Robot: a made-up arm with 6 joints. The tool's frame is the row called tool.
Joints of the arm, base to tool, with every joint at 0 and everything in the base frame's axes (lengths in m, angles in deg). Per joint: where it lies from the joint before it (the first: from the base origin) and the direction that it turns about. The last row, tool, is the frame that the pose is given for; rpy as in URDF.
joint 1: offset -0.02 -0.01 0.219 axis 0 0 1
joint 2: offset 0.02 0.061 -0.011 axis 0 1 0
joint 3: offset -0.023 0.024 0.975 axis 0 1 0
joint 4: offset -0.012 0.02 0.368 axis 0 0 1
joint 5: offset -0.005 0.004 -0.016 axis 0 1 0
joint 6: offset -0.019 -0.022 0.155 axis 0 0 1
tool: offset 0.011 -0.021 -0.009 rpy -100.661 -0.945 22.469
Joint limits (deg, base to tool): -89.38..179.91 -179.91..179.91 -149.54..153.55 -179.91..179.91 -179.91..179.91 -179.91..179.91
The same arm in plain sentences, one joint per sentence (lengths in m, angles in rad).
The arm has six revolute joints in a row. What follows holds with every joint at zero, and every direction is one of the base frame's. The first joint lies 0.0200 m along -x and 0.0100 m along -y and 0.2190 m along +z from the base frame's origin and turns about +z, from -1.5600 to 3.1400 rad. The second joint lies 0.0200 m along +x and 0.0610 m along +y and 0.0110 m along -z from the first joint and turns about +y, from -3.1400 to 3.1400 rad. The third joint lies 0.0230 m along -x and 0.0240 m along +y and 0.9750 m along +z from the second joint and turns about +y, from -2.6100 to 2.6800 rad. The fourth joint lies 0.0120 m along -x and 0.0200 m along +y and 0.3680 m along +z from the third joint and turns about +z, from -3.1400 to 3.1400 rad. The fifth joint lies 0.0050 m along -x and 0.0040 m along +y and 0.0160 m along -z from the fourth joint and turns about +y, from -3.1400 to 3.1400 rad. The sixth joint lies 0.0190 m along -x and 0.0220 m along -y and 0.1550 m along +z from the fifth joint and turns about +z, from -3.1400 to 3.1400 rad. The tool frame, which is the frame that the pose is given for, lies 0.0110 m along +x and 0.0210 m along -y and 0.0090 m along -z from the sixth joint; its axes are the base frame's turned by roll -1.7569, pitch -0.0165 and yaw 0.3922 rad (as in URDF: about the fixed x, then y, then z).
